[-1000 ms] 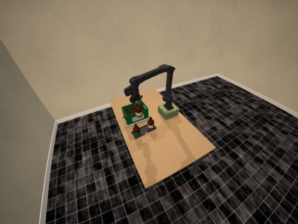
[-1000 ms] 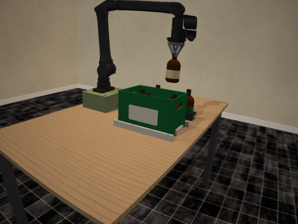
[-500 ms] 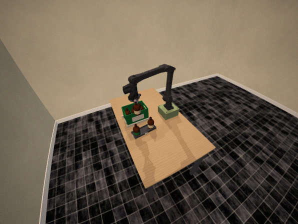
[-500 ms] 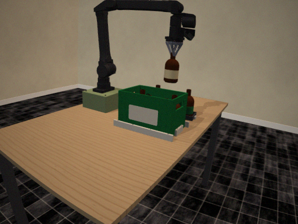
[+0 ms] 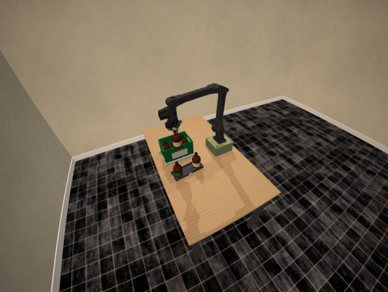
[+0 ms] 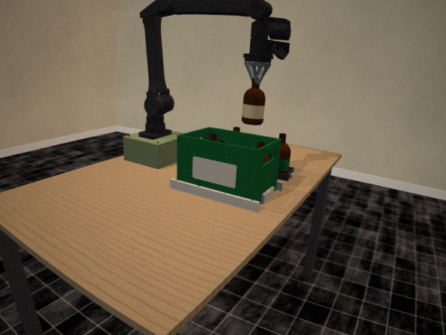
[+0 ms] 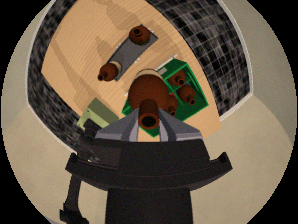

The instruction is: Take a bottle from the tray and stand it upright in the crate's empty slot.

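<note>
Right now my hand is 60 mm above the brown bottle. Also, from my hand: green crate: 20 mm behind, 120 mm to the right, 260 mm below; dark tray: 20 mm behind, 120 mm to the left, 340 mm below.
</note>
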